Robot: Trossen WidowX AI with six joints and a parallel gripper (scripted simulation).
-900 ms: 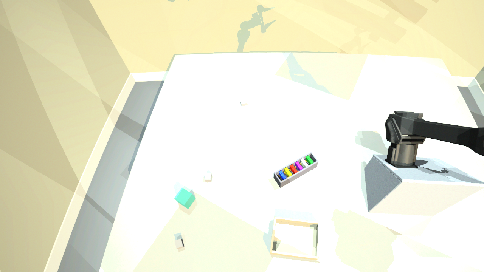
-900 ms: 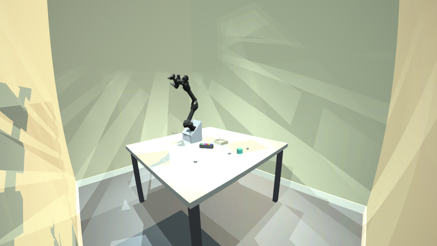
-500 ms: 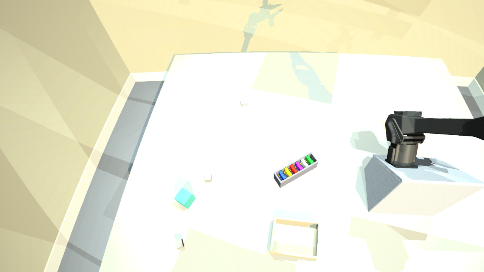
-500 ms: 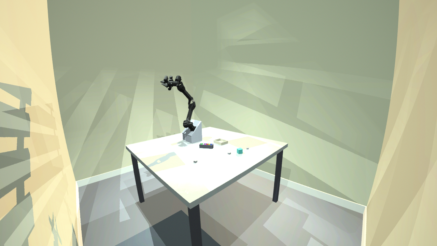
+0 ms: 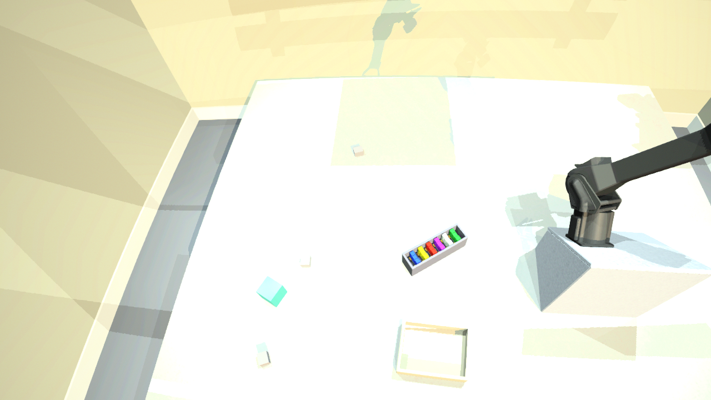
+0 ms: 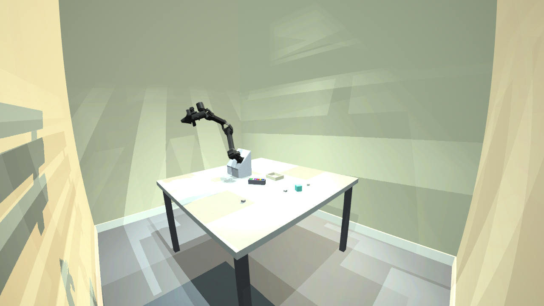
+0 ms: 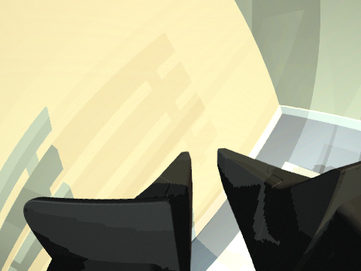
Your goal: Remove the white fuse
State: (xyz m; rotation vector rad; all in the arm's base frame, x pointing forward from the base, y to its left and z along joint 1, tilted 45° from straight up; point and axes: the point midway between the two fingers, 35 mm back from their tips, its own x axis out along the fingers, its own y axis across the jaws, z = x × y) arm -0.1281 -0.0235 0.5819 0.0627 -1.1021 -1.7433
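Now: the white fuse 500 mm below my gripper tip, 420 mm ahead of it and 390 mm to the left of it. From my gripper tip the other things lie so: green fuse 500 mm below, 400 mm ahead, 380 mm to the left; purple fuse 500 mm below, 430 mm ahead, 400 mm to the left; red fuse 500 mm below, 450 mm ahead, 410 mm to the left.
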